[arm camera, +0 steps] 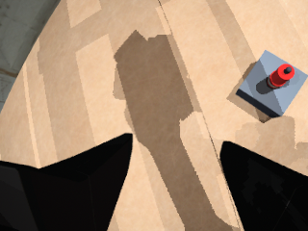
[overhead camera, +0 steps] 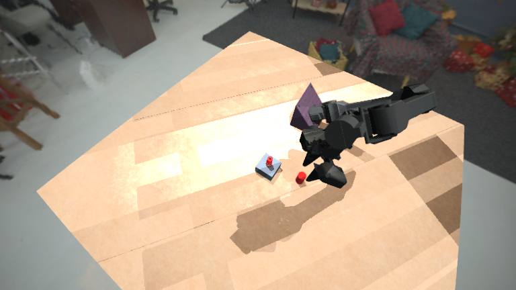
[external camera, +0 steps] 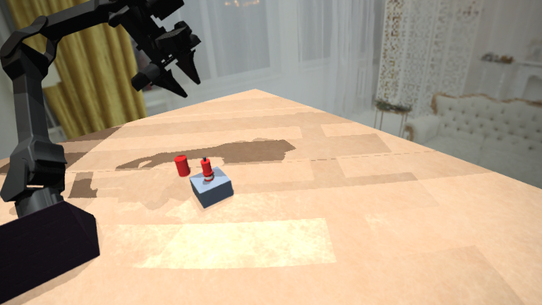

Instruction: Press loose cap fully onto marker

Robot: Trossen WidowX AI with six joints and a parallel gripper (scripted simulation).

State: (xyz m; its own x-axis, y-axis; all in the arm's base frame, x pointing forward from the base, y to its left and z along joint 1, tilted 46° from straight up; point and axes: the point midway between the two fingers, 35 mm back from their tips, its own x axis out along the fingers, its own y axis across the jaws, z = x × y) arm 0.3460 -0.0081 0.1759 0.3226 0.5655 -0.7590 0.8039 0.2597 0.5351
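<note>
Right now the red cap is 70 mm behind my gripper tip, 10 mm to the right of it and 180 mm below it. The rest, counted from my gripper tip: red marker 30 mm behind, 130 mm to the right, 130 mm below.
</note>
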